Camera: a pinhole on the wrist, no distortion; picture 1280 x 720 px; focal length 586.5 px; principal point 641.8 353.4 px. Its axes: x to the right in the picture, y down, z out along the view. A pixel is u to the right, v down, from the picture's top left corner.
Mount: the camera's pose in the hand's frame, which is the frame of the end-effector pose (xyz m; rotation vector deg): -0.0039 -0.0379 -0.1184 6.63 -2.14 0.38
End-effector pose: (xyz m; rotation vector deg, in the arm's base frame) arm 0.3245 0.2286 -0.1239 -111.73 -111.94 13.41
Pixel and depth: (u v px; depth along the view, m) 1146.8 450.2 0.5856
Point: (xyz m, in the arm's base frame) 0.1470 0.7701 -0.5065
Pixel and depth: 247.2 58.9 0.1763
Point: 0.1695 0.1034 -0.1261
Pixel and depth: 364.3 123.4 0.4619
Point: -0.0495 0.0291 -0.3421
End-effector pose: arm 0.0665 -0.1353 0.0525 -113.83 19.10 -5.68
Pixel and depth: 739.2 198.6 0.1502
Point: 0.1054 -0.0789 0.1247
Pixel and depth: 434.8 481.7 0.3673
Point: -0.0200 0.1259 -0.0420
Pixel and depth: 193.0 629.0 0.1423
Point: -0.0434 -0.0838 0.0402
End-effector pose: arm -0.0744 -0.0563 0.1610 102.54 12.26 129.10
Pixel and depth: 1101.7 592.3 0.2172
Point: 0.0003 -0.0403 0.3415
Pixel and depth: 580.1 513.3 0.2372
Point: 0.0538 -0.0715 0.1538
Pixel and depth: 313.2 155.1 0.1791
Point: 0.0088 0.0238 0.0370
